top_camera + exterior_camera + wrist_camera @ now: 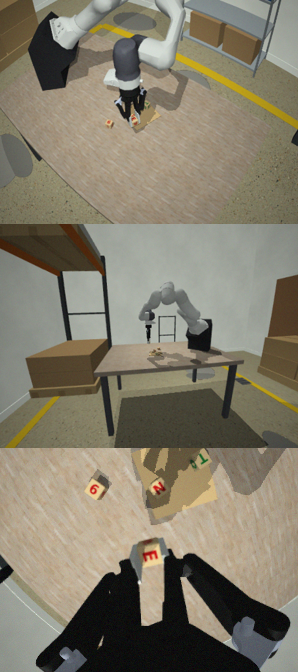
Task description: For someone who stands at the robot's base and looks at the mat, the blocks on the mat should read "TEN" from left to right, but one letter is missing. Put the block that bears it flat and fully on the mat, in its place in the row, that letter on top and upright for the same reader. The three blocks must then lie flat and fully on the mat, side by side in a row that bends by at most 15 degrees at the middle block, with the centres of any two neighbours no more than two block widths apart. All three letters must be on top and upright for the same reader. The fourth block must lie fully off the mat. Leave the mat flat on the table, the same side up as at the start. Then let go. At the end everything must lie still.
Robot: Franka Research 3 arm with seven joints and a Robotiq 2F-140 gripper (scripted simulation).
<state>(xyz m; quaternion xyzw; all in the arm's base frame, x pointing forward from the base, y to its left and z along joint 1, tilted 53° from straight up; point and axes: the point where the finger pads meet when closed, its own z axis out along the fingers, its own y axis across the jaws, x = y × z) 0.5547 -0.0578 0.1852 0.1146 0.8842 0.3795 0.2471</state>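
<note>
My hand is 100 mm past the tan mat, 90 mm to the right of it and 130 mm above it.
</note>
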